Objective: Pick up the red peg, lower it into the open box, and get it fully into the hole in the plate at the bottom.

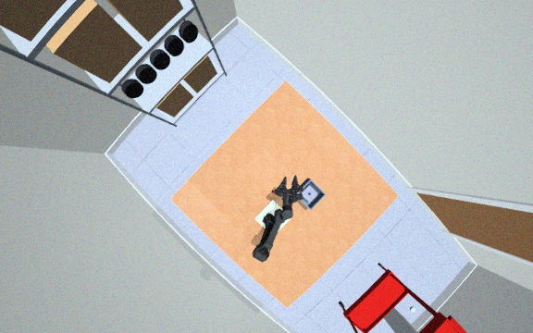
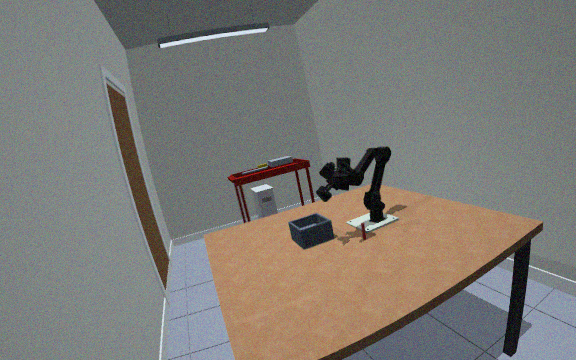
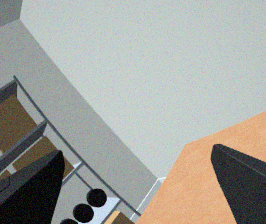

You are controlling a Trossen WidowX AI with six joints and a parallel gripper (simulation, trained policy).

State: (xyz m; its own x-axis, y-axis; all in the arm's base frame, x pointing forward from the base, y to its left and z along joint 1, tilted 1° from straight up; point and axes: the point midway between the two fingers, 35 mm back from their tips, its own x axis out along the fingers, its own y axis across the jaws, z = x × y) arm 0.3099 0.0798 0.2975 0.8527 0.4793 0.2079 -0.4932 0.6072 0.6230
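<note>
My gripper tip is now 27 cm above the red peg and 16 cm past it. Also, from my gripper tip: dark grey box: 28 cm below, 23 cm to the right, 2 cm behind; then plate: 27 cm below, 23 cm to the right, 2 cm behind.
</note>
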